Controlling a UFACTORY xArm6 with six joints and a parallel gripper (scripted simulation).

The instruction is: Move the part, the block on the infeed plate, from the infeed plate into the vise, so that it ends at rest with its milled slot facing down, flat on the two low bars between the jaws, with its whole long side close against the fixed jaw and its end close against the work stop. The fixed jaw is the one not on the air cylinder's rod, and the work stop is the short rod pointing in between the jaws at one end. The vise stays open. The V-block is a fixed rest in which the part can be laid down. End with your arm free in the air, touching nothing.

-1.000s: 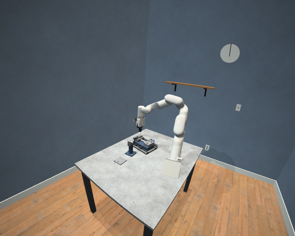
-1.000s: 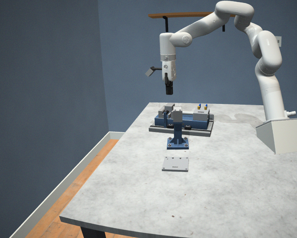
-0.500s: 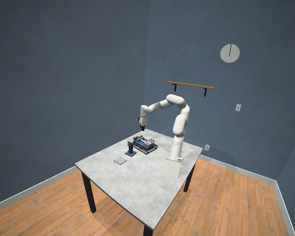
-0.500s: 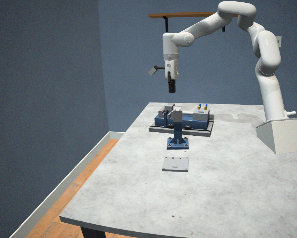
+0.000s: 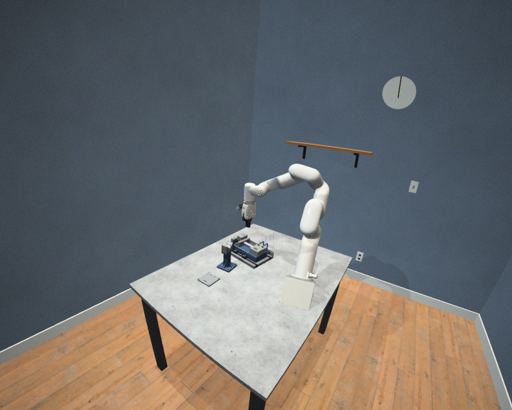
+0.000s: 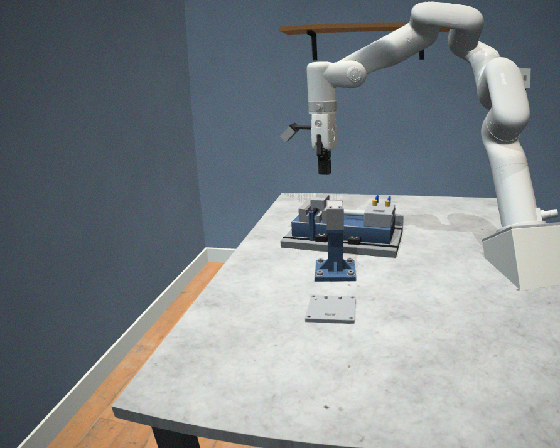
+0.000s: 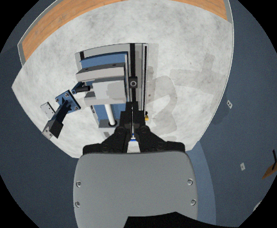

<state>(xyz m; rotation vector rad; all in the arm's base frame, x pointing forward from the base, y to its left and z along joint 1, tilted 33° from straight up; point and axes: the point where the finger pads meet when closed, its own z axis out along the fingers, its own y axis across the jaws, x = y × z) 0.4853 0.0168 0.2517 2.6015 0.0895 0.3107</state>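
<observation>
Now: hand 9 cm above the part and 4 cm to the right of it. Round my hand: fixed jaw: 11 cm below, 6 cm to the left, 3 cm ahead; then cylinder rod: 11 cm below, 8 cm behind, 6 cm to the left; then work stop: 11 cm to the left, 9 cm below.
</observation>
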